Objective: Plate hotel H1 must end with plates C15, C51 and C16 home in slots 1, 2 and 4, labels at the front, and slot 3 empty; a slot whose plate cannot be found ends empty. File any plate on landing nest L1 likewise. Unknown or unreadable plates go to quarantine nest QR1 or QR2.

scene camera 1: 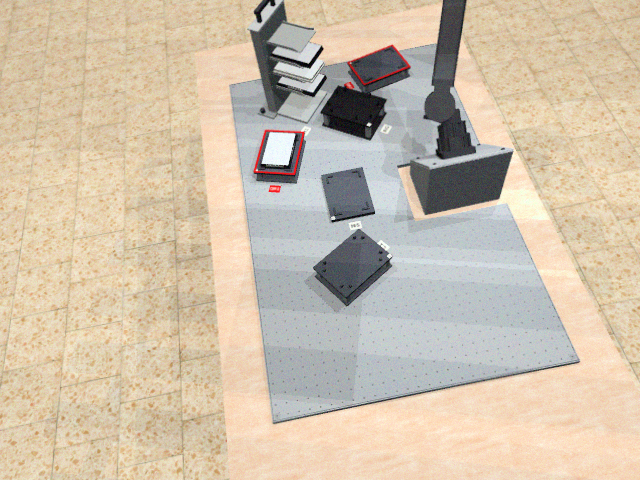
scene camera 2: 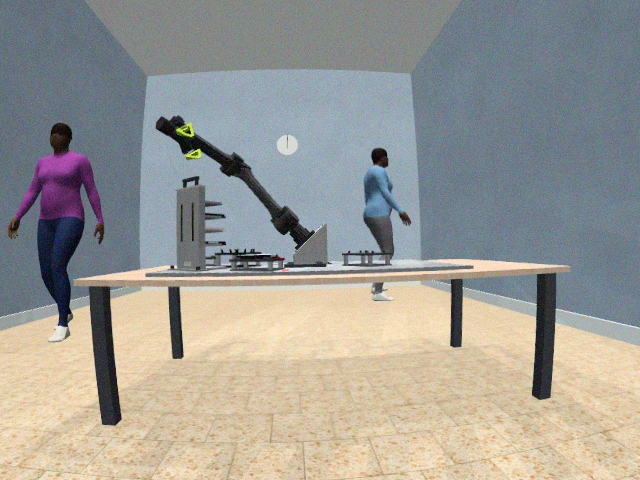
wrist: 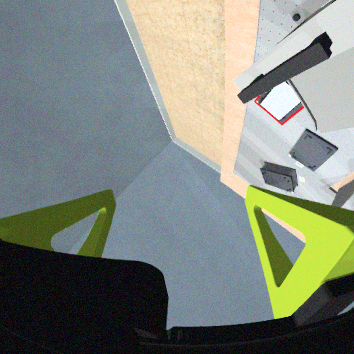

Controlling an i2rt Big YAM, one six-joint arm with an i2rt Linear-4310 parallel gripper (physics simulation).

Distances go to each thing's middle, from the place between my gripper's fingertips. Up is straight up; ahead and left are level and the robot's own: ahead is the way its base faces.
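Flat nest N6 (scene camera 1: 347, 193), position relative to my hand: a fair way behind it, far to the left of it and far below it.
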